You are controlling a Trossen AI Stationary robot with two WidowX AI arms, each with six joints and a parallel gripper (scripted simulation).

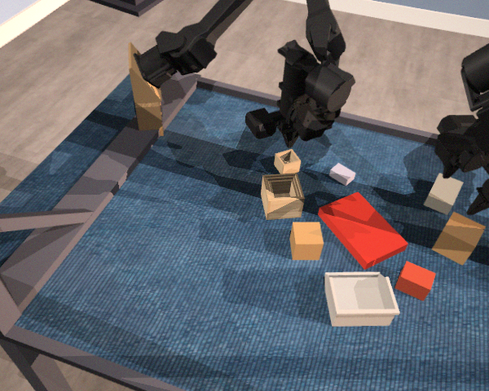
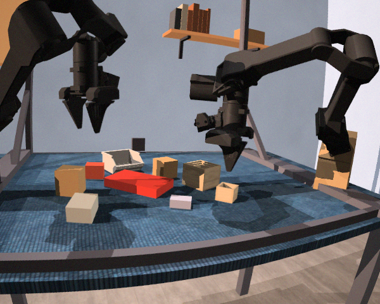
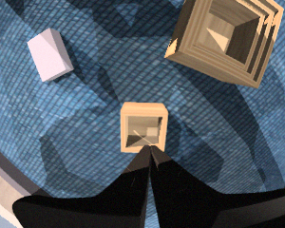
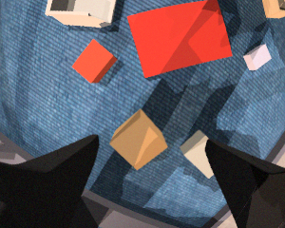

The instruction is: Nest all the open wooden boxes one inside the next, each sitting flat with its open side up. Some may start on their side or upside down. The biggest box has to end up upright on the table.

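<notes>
Now: the lavender block 40 mm ahead of my left hand, 120 mm to the right of it and 90 mm below it. Also, from my left hand: beige block (80 mm ahead, 320 mm to the right, 90 mm below); then flat red block (90 mm behind, 200 mm to the right, 90 mm below); then red cube (160 mm behind, 320 mm to the right, 80 mm below).
Now: right hand 16 cm above the red cube, 11 cm past it and 1 cm to the right of it. Also, from my right hand: beige block (16 cm below, 14 cm ahead, 1 cm to the left); flat red block (17 cm below, 13 cm to the left, 3 cm behind); lavender block (21 cm to the left, 17 cm below, 9 cm ahead).
</notes>
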